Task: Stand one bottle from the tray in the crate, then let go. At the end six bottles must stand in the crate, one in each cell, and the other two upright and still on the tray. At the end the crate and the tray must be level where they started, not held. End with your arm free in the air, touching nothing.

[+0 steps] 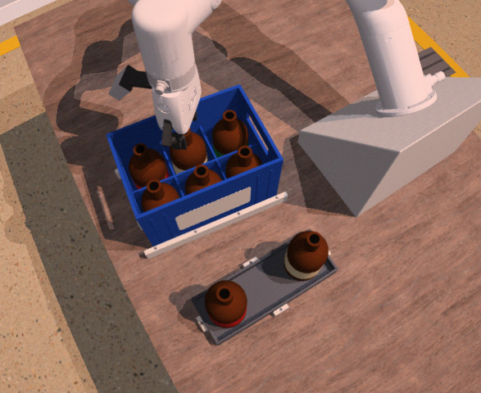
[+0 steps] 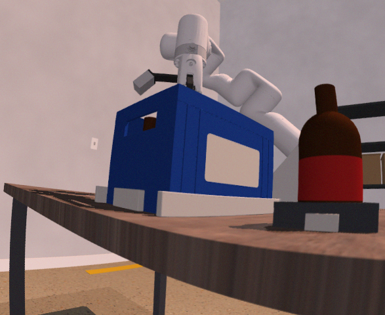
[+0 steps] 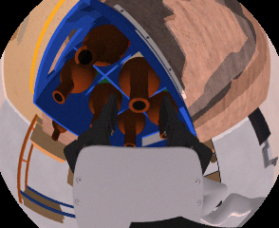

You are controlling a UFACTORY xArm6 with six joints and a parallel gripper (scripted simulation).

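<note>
The blue crate is 4 cm to the left of my hand and 9 cm below it. The rest, counted from my hand: grey tray (3 cm behind, 30 cm to the left, 16 cm below); then cream-labelled bottle (12 cm behind, 29 cm to the left, 9 cm below); then red-labelled bottle (6 cm ahead, 30 cm to the left, 9 cm below).
</note>
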